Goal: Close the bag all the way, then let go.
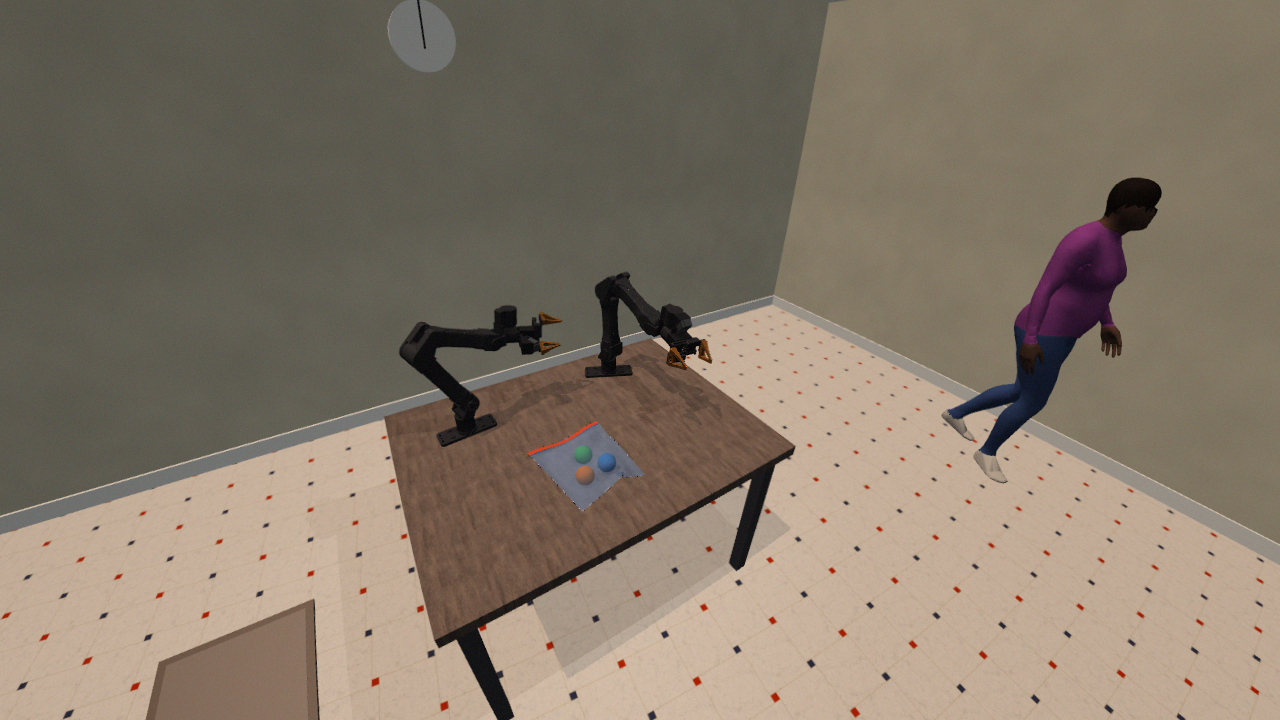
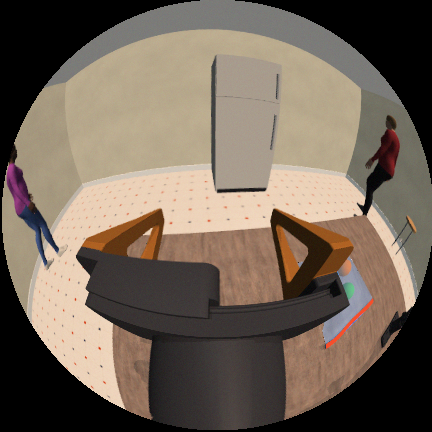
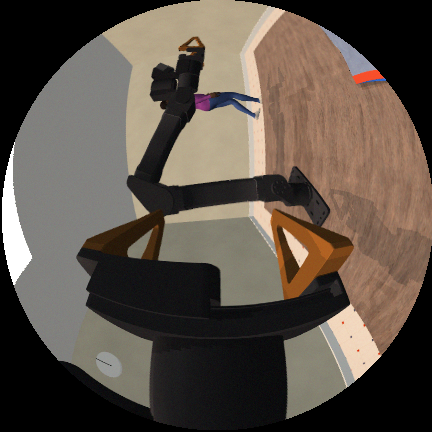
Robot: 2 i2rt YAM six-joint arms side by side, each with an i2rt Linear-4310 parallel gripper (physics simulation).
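A flat, see-through blue-grey bag (image 1: 559,462) (image 2: 342,316) (image 3: 346,50) lies on the table, with a red strip (image 1: 565,440) (image 2: 350,324) (image 3: 367,77) along its edge nearest the arm bases. A green ball (image 1: 582,454) (image 2: 349,290), a blue ball (image 1: 606,462) and an orange ball (image 1: 584,475) (image 2: 345,267) are in it. No slider can be made out. My left gripper (image 1: 691,361) (image 2: 216,214) is open and empty, in the air to the right of and behind the bag. My right gripper (image 1: 559,332) (image 3: 217,214) is open and empty, high behind the bag.
The bag lies near the middle of the wooden table (image 1: 483,528). The left arm (image 1: 610,322) (image 3: 215,195) and right arm (image 1: 438,367) stand at its back edge. A person in purple (image 1: 1078,277) and a fridge (image 2: 245,135) are beyond the table.
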